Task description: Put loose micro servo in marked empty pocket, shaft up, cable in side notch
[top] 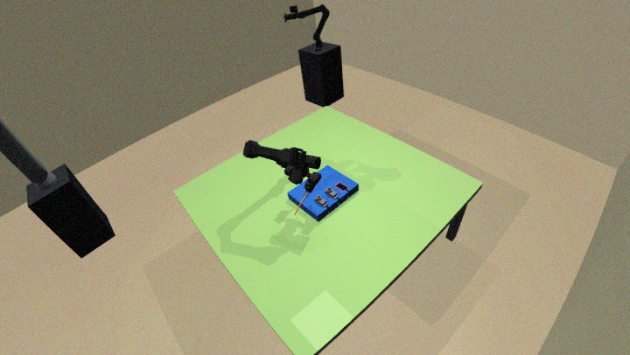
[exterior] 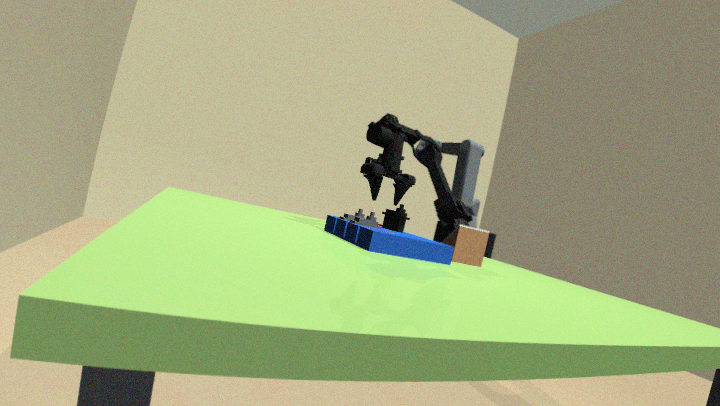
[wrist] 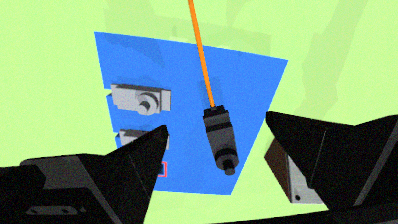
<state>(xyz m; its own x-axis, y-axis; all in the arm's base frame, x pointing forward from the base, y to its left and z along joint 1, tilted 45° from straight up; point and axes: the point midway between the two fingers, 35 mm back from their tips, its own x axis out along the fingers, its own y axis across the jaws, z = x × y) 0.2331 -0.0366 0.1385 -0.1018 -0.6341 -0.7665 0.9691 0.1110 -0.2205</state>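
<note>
The blue deck is 100 mm below my gripper tip, 90 mm to the left of it and 10 mm behind it.
</note>
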